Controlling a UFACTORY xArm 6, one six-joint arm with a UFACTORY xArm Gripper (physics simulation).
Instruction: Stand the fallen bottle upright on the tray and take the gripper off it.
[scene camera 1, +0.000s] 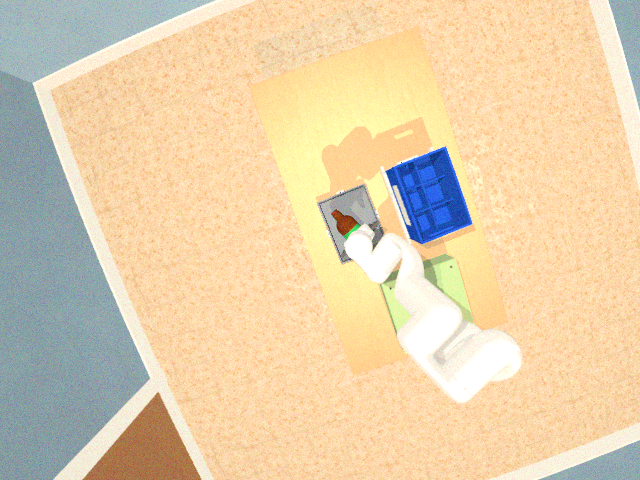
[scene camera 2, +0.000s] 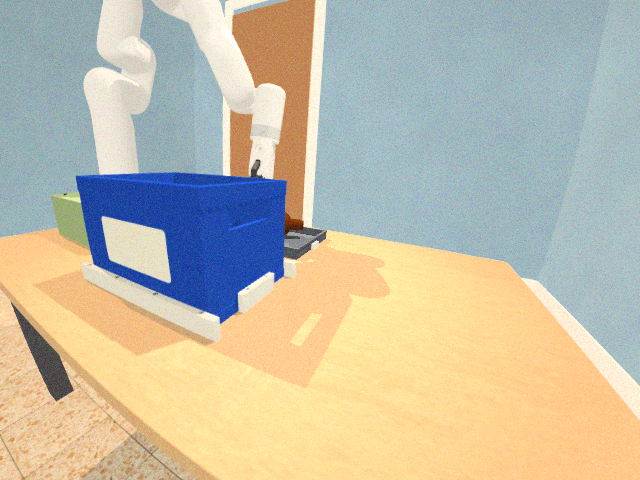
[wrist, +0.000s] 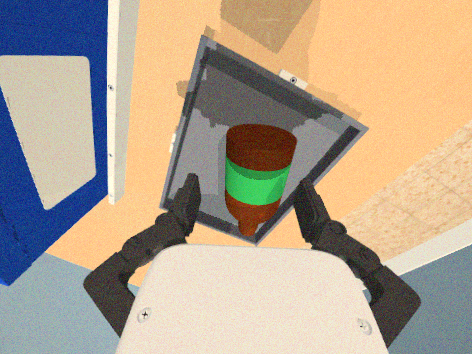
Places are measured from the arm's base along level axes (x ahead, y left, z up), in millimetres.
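Pixels of known places: gripper, fingertip midpoint: (wrist: 247, 188).
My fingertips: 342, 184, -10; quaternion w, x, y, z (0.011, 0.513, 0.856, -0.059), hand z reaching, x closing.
Note:
Ahead of a thing's pixels: the offset from my fingertips to its middle, as dx, dy, dz. Level surfaces: height alone.
A brown bottle {+41, +29, -57} (scene camera 1: 345, 222) (scene camera 2: 294, 224) (wrist: 258, 185) with a green label lies on its side in the grey tray {+43, +7, -86} (scene camera 1: 329, 231) (scene camera 2: 295, 253) (wrist: 182, 117). In the wrist view its neck points toward the bottom of the picture and its base is farther up. My gripper (wrist: 247, 188) is open, one dark finger on each side of the bottle, with a gap on both sides in that view. In scene camera 2 the blue crate hides the fingertips and most of the bottle. In scene camera 1 the arm covers part of the bottle's base end.
A tall blue crate {+72, -266, -12} (scene camera 1: 461, 192) (scene camera 2: 248, 253) (wrist: 30, 227) with inner dividers stands beside the tray, edged by white strips on the wooden table {dz -99} (scene camera 1: 330, 93) (scene camera 2: 439, 361). A light green box (scene camera 1: 390, 304) (scene camera 2: 71, 219) stands near the arm's base, partly under the arm.

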